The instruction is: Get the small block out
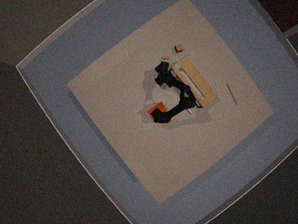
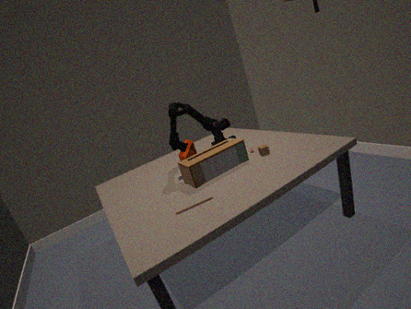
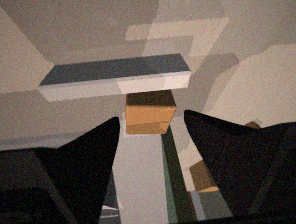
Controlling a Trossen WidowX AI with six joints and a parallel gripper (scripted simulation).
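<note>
My gripper tip is 12 cm to the right of the flat tan piece, 9 cm short of it and 1 cm above it. Round my gripper tip: thin wooden stick 48 cm to the right, 31 cm ahead, 1 cm below; tan cube 22 cm ahead, 10 cm to the left, 1 cm above.
</note>
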